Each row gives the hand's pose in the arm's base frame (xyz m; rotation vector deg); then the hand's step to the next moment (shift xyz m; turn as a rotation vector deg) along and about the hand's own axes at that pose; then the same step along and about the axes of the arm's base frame.
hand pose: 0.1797 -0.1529 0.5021 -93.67 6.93 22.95
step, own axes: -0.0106 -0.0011 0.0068 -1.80 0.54 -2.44
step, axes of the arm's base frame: -0.0108 0.0051 0.0041 -1.39 -2.74 0.21
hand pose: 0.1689 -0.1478 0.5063 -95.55 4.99 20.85
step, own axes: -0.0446 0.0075 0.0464 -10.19 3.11 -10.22
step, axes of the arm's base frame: -0.0528 0.0375 0.0016 -8.57 -12.00 0.84
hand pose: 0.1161 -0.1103 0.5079 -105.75 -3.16 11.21
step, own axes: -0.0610 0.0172 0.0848 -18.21 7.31 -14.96
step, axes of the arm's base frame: -0.0750 0.0672 -0.0327 -15.96 -18.79 -1.07
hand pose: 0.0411 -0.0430 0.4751 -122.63 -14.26 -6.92
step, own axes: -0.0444 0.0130 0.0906 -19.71 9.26 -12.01
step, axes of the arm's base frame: -0.0412 0.0629 -0.0685 -17.01 -17.56 -4.55
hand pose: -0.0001 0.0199 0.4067 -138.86 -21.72 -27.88
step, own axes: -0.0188 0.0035 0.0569 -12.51 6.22 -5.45
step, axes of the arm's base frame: -0.0012 0.0305 -0.0517 -10.13 -10.03 -4.66
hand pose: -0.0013 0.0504 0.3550 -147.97 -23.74 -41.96
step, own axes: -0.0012 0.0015 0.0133 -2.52 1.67 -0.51
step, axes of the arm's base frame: 0.0053 0.0048 -0.0114 -1.63 -2.11 -1.52
